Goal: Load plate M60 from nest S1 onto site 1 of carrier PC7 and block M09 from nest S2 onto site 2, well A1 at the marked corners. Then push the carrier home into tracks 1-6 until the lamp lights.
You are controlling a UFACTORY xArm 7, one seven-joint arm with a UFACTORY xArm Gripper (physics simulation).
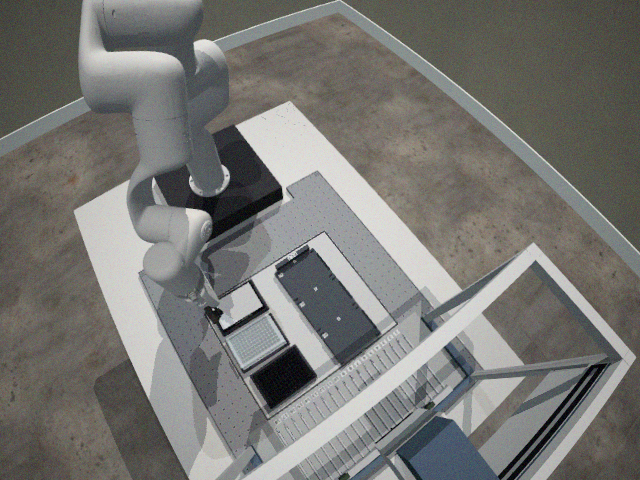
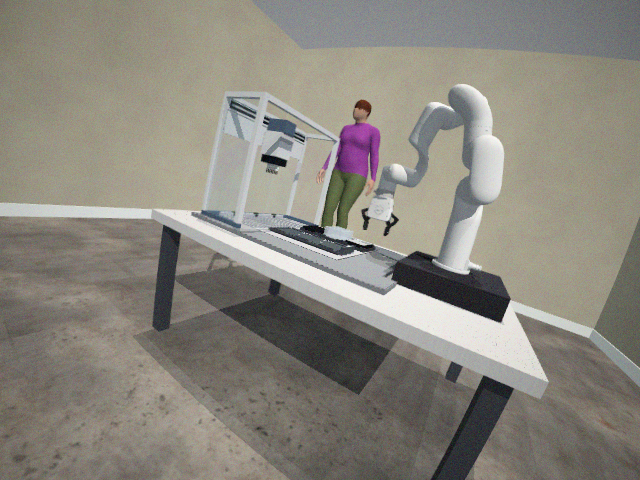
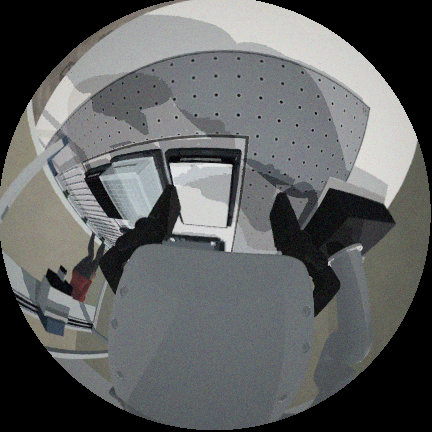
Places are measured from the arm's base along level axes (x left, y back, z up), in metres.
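Pixels of known places: gripper, fingertip midpoint: point(image 2: 374, 232) point(image 3: 225, 199); arm's base at its link origin: point(image 1: 210, 180) point(image 2: 450, 267) point(image 3: 343, 254).
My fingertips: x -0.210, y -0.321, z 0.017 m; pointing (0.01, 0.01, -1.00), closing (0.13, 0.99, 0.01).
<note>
Ahead of a thing's pixels: the offset from my fingertips to its top centre. "pt": to the spot under its first point. Level surfaces: height alone.
My gripper point(image 1: 212, 313) point(image 2: 376, 230) point(image 3: 225, 199) is open and empty, above and beside the white plate {dy -0.041, dx +0.044, dz -0.051 m} point(image 1: 242, 304) point(image 3: 206, 197), which sits in the black-rimmed nest nearest the robot base. A pale, clear, taller block {dy -0.150, dx +0.026, dz -0.024 m} point(image 1: 255, 341) point(image 2: 338, 233) point(image 3: 131, 187) with a grid of wells sits in the middle nest. A third, black nest {pt dy -0.261, dx +0.023, dz -0.052 m} point(image 1: 283, 376) point(image 3: 101, 192) lies beyond it. The long dark carrier {dy -0.188, dx +0.233, dz -0.047 m} point(image 1: 333, 304) point(image 2: 310, 240) lies beside the nests, with small white marks and neither piece on it. Labels and A1 corners are too small to read; the lamp cannot be made out.
The slotted track deck {dz -0.077 m} point(image 1: 319, 393) lies beyond the carrier, under the white frame point(image 1: 578, 299) point(image 2: 249, 165) of an enclosure with a blue-grey head {pt dy -0.479, dx +0.121, dz +0.382 m} point(image 1: 444, 449) point(image 2: 281, 126). The black robot base point(image 1: 248, 201) point(image 2: 449, 284) stands behind the grey perforated plate {dz -0.077 m} point(image 1: 330, 206). A person point(image 2: 358, 149) stands behind the table.
</note>
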